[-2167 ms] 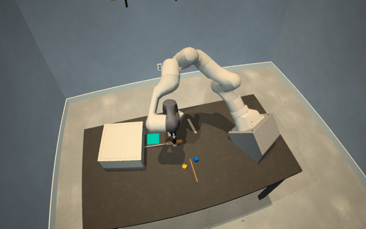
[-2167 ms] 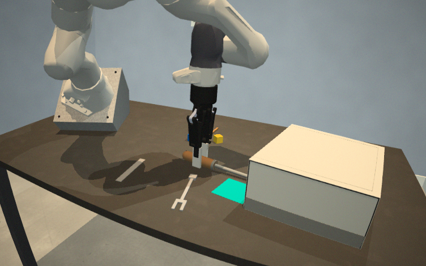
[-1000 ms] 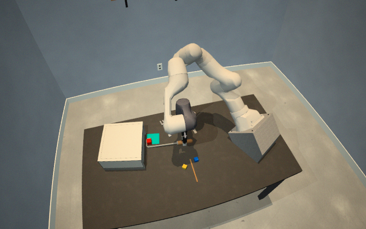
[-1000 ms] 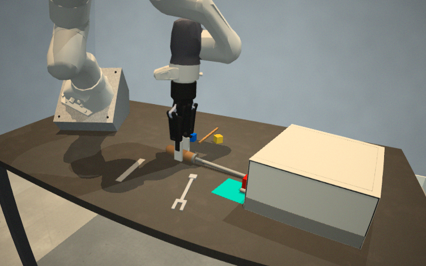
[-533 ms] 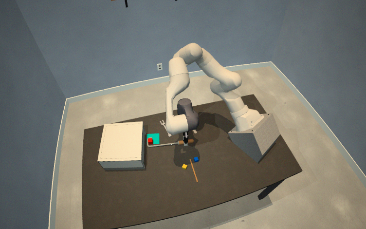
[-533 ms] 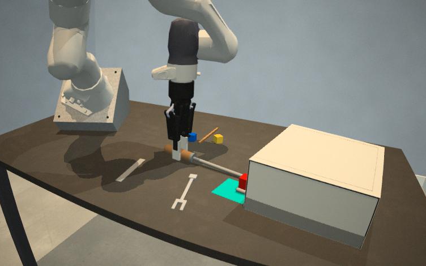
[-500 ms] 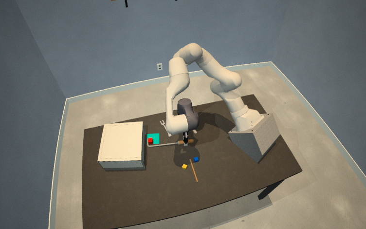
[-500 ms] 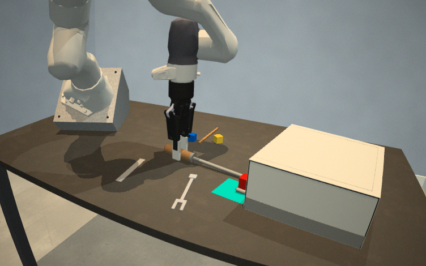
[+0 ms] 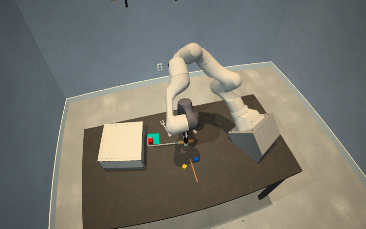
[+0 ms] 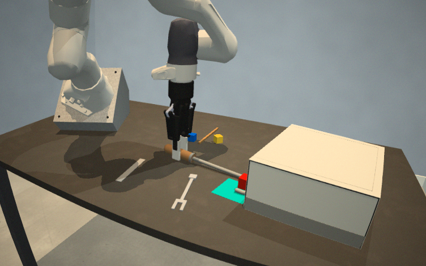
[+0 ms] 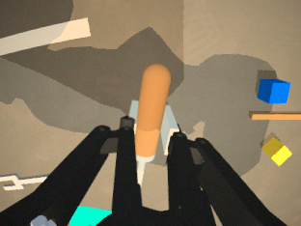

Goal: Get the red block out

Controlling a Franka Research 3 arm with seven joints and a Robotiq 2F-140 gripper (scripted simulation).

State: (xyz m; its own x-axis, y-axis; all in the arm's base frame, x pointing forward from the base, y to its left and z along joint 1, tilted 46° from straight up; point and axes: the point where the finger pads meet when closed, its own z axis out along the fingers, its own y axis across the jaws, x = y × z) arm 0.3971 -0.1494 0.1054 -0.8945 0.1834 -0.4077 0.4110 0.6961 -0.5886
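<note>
The hook tool is 90 mm ahead of my hand, 80 mm to the right of it and 20 mm below it. Also, from my hand: yellow cube (160 mm to the left, 110 mm ahead, 20 mm below); then flat grey strip (120 mm behind, 110 mm to the right, 40 mm below); then blue cube (160 mm to the left, 20 mm below, 10 mm ahead).
</note>
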